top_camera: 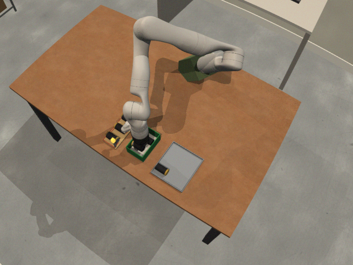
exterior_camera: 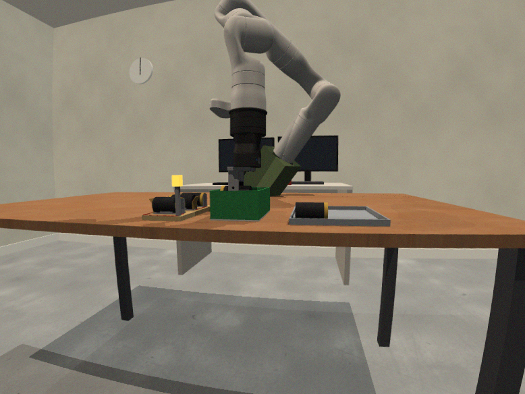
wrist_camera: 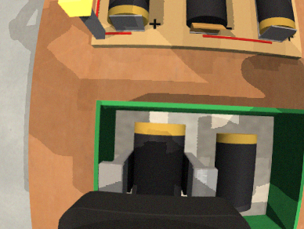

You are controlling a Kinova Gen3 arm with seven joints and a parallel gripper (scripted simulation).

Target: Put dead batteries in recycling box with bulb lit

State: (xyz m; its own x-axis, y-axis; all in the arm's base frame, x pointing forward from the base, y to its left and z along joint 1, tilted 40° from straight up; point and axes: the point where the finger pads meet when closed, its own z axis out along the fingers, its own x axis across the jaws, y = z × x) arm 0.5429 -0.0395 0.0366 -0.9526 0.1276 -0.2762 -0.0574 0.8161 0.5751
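The green recycling box lies 40 mm below my hand and 30 mm behind it. From my hand the other things lie so: grey tray 200 mm to the left, 50 mm below, 50 mm behind.
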